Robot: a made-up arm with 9 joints. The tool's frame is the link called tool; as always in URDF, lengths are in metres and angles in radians.
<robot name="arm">
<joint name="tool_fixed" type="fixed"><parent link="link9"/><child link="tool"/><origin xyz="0.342 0.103 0" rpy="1.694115 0.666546 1.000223"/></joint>
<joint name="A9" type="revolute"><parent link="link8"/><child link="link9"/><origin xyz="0.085 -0.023 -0.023" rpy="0 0 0"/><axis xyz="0.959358 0.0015 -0.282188"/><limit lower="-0.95" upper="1.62" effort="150" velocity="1.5"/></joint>
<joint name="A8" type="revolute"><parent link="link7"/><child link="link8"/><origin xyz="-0.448 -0.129 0.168" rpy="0 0 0"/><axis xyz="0 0 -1"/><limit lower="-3" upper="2.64" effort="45" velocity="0.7"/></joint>
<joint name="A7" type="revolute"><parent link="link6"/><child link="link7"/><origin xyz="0.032 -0.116 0.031" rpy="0 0 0"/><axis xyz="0 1 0"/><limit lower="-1.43" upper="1.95" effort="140" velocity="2.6"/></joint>
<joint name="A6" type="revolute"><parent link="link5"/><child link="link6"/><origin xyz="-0.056 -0.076 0.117" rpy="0 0 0"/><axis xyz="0 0 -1"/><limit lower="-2.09" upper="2.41" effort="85" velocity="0.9"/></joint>
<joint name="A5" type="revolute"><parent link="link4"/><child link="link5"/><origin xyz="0.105 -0.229 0.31" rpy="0 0 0"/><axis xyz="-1 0 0"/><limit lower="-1.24" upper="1.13" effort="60" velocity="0.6"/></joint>
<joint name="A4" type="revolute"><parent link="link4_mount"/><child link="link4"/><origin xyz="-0.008 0.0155 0.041" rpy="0 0 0"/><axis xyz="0.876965 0.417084 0.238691"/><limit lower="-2.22" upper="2.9" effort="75" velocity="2.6"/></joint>
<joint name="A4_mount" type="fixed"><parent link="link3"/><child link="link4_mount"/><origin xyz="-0.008 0.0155 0.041" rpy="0 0 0"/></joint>
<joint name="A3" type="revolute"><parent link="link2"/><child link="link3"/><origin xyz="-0.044 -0.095 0.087" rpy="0 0 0"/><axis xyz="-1 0 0"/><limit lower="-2.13" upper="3.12" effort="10" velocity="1.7"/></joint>
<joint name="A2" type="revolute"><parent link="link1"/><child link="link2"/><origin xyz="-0.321 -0.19 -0.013" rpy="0 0 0"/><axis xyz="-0.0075 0.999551 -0.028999"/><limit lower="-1.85" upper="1.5" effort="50" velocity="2.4"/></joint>
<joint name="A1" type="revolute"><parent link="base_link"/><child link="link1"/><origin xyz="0.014 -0.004 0.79" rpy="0 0 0"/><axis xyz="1 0 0"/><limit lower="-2.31" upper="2.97" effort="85" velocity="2"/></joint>
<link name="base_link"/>
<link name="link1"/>
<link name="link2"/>
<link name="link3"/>
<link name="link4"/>
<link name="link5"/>
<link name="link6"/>
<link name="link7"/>
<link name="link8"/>
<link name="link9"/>
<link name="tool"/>
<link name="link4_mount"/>
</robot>
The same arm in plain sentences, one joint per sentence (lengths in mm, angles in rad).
The arm has nine revolute joints in a row. What follows holds with every joint at zero, and every direction is one of the base frame's.
Joint 1 is mounted 14 mm along +x and 4 mm along -y and 790 mm along +z from the base frame's origin and rotates about +x, from -2.31 to 2.97 rad.
Joint 2 is mounted 321 mm along -x and 190 mm along -y and 13 mm along -z from joint 1 and rotates about the direction (-0.0075, 0.999551, -0.028999), from -1.85 to 1.5 rad.
Joint 3 is mounted 44 mm along -x and 95 mm along -y and 87 mm along +z from joint 2 and rotates about -x, from -2.13 to 3.12 rad.
Joint 4 is mounted 16 mm along -x and 31 mm along +y and 82 mm along +z from joint 3 and rotates about the direction (0.876965, 0.417084, 0.238691), from -2.22 to 2.9 rad.
Joint 5 is mounted 105 mm along +x and 229 mm along -y and 310 mm along +z from joint 4 and rotates about -x, from -1.24 to 1.13 rad.
Joint 6 is mounted 56 mm along -x and 76 mm along -y and 117 mm along +z from joint 5 and rotates about -z, from -2.09 to 2.41 rad.
Joint 7 is mounted 32 mm along +x and 116 mm along -y and 31 mm along +z from joint 6 and rotates about +y, from -1.43 to 1.95 rad.
Joint 8 is mounted 448 mm along -x and 129 mm along -y and 168 mm along +z from joint 7 and rotates about -z, from -3 to 2.64 rad.
Joint 9 is mounted 85 mm along +x and 23 mm along -y and 23 mm along -z from joint 8 and rotates about the direction (0.959358, 0.0015, -0.282188), from -0.95 to 1.62 rad.
The tool frame, which is the frame that the pose is given for, is mounted 342 mm along +x and 103 mm along +y from joint 9; its axes are the base frame's turned by roll 1.6941, pitch 0.6665 and yaw 1.0002 rad (as in URDF: about the fixed x, then y, then z).

